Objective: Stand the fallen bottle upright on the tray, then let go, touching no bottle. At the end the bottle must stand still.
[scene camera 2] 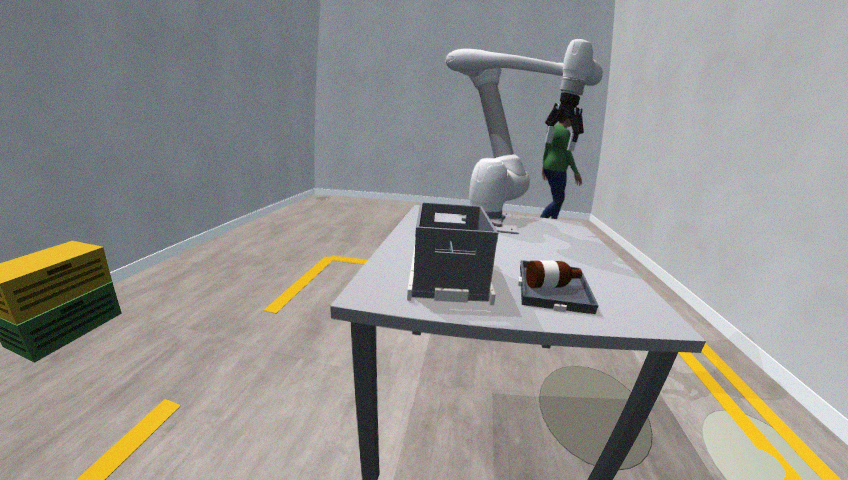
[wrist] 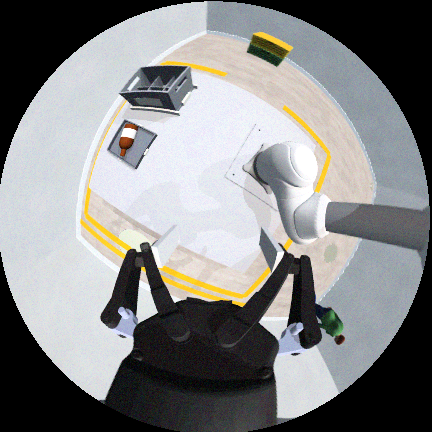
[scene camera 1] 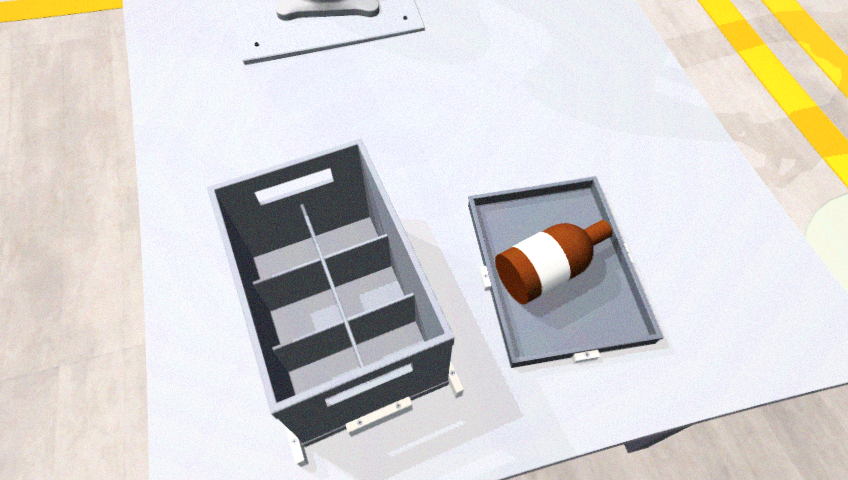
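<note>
A brown bottle with a white label lies on its side on the grey tray. In scene camera 1 its base points left and its neck points to the upper right, near the tray's right wall. My gripper is open and empty, pointing down. It is high above the table on the robot's side, well away from the bottle and touching nothing. The gripper does not show in scene camera 1.
A tall grey crate with dividers stands beside the tray. Small pale blocks sit against the crate and the tray. The arm's base is at the table's far end. A person in green is behind the table.
</note>
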